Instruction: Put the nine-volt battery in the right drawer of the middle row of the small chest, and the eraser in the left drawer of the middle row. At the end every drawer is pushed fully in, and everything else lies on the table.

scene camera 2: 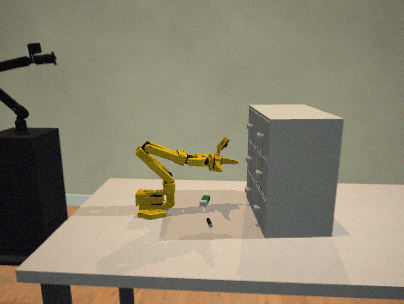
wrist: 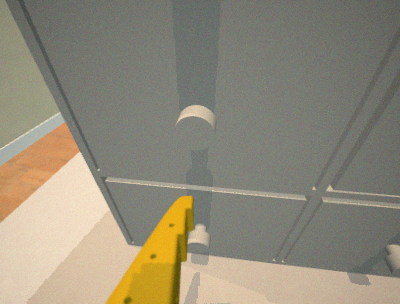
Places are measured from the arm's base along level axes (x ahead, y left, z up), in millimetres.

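Pixels of known places: hand, tool point: [scene camera 2: 237,162] [wrist: 193,208]; arm's base, link origin: [scene camera 2: 159,212].
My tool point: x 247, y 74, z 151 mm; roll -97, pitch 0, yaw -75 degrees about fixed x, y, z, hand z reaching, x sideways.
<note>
Ahead of a thing's pixels: the offset from my tool point to its top centre. "*": to the spot under its first point. Level surfaces: height alone.
The small grey chest [scene camera 2: 302,175] [wrist: 270,100] stands at the right of the table. Its visible drawer fronts look flush. In the wrist view, the left middle drawer's pale round knob @[* 32 mm ahead, 4 mm left, 20 mm up] [wrist: 202,114] is above the fixed jaw's tip. My gripper [scene camera 2: 230,164] [wrist: 187,201] is fully open and empty, raised in front of the chest; its moving jaw is out of the wrist view. A green and white block @[107 mm back, 22 mm left, 138 mm down] [scene camera 2: 205,200], which looks like the eraser, lies on the table between arm and chest. A small dark object @[82 mm back, 145 mm right, 141 mm down] [scene camera 2: 209,222] lies nearer the camera; I cannot tell if it is the battery.
The left bottom drawer's knob @[* 34 mm ahead, 7 mm left, 88 mm down] [wrist: 199,236] is close beside the fixed jaw in the wrist view. The right bottom drawer's knob @[* 54 mm ahead, 137 mm right, 91 mm down] [wrist: 394,256] shows at the right edge. The table @[151 mm down] [scene camera 2: 150,270] extends around the chest. A black arm on a black stand [scene camera 2: 32,195] is at the far left.
</note>
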